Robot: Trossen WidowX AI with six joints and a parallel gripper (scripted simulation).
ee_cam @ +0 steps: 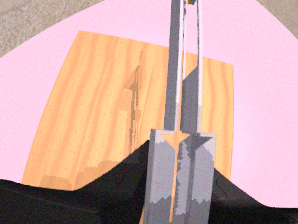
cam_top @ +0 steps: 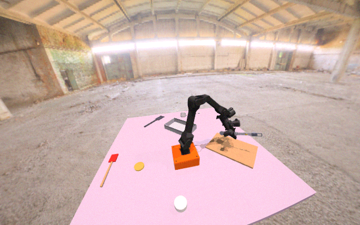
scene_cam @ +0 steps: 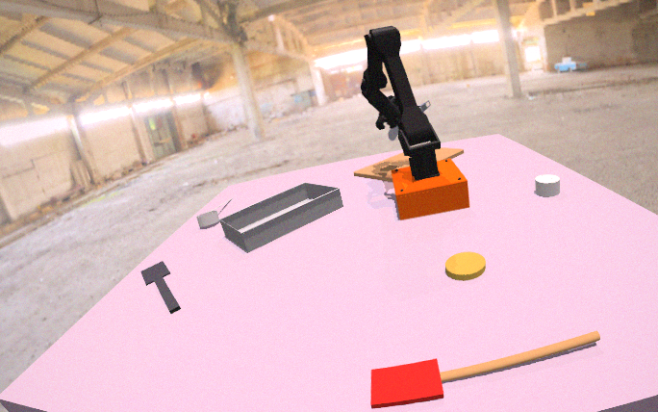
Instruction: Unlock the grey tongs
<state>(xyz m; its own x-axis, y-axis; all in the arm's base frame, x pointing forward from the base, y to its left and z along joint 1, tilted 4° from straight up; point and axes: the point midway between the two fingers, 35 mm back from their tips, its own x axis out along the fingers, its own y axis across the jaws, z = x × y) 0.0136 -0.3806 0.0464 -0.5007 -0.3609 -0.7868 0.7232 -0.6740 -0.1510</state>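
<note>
The wooden board lies 2 cm ahead of my gripper tip and 11 cm below it. From my gripper tip the other things lie so: grey roasting tin (41 cm ahead, 38 cm to the left, 9 cm below); then yellow disc (2 cm behind, 73 cm to the left, 11 cm below); then white cylinder (30 cm behind, 47 cm to the left, 10 cm below).
</note>
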